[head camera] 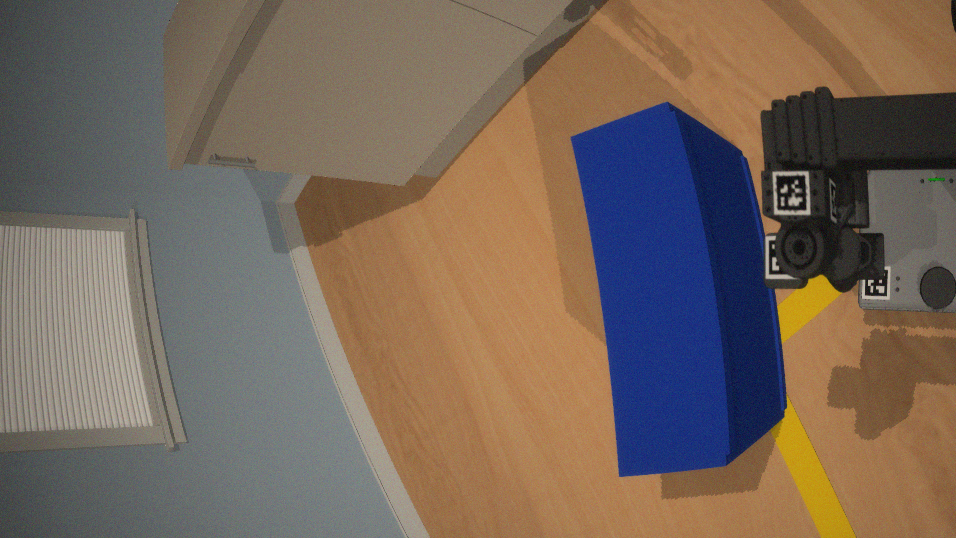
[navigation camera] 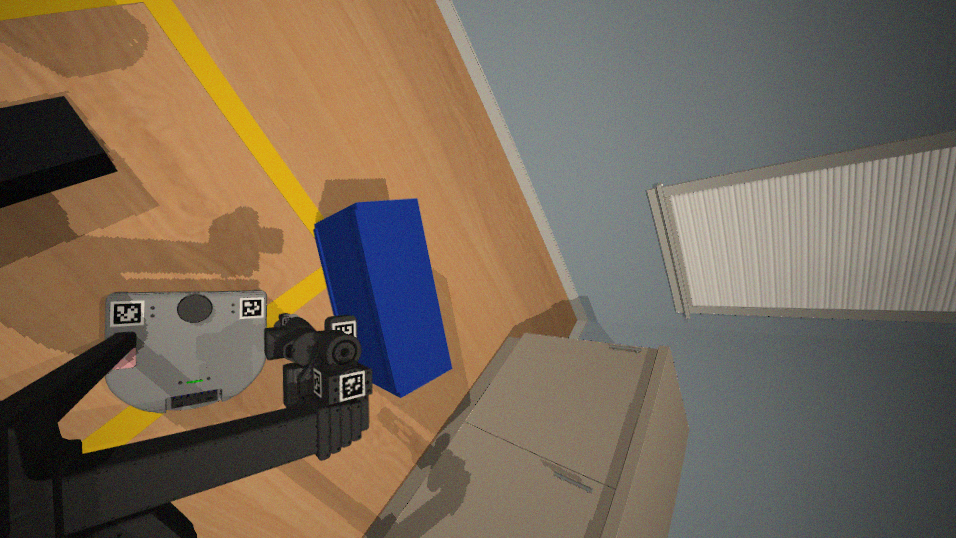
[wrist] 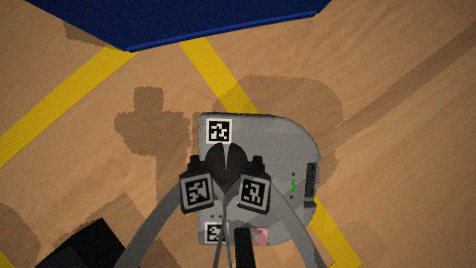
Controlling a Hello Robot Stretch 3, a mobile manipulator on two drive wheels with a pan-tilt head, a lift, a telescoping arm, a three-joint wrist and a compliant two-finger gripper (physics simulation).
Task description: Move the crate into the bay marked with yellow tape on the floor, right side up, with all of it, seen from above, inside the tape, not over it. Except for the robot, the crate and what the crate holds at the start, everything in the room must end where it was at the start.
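Frame: origin at the robot's base, x ahead, y left, z up, level; millimetres.
Seen in the pictures: robot's base, origin of the base link: [head camera: 935,285] [navigation camera: 195,307].
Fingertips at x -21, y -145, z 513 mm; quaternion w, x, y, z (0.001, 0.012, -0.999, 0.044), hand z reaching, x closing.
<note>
Pixels of each thing's middle, then the offset from my fingertips to it. "pt": a spot on its surface instead.
- blue crate, body centre: [head camera: 701,293] [navigation camera: 378,294] 313 mm down, 50 mm ahead, 368 mm right
- beige cabinet, surface spot: [head camera: 347,86] pt 25 mm up, 385 mm back, 1057 mm right
- black object, surface spot: [navigation camera: 40,147] pt 352 mm down, 393 mm ahead, 432 mm left
The blue crate [head camera: 655,294] [navigation camera: 401,287] [wrist: 200,17] stands on the floor with a large plain face up; no opening shows on that face. A darker side with a thin lip low down faces the robot. The crate covers a corner of the yellow tape [head camera: 805,468] [navigation camera: 233,113] [wrist: 55,105] and lies mostly outside the bay. Two tape strips run out from it on the robot's side. My gripper [wrist: 226,161] is shut, its tips together and empty, above the robot base in the wrist view and apart from the crate. Its fingers are hard to make out in the other views.
The robot base [head camera: 895,227] [navigation camera: 207,344] [wrist: 290,145] stands across one tape strip. A beige cabinet [head camera: 347,86] [navigation camera: 554,394] stands near the crate's far end. A blue wall [head camera: 247,347] [navigation camera: 601,120] lies beyond. A black object [navigation camera: 40,147] [wrist: 85,247] shows beside the base.
</note>
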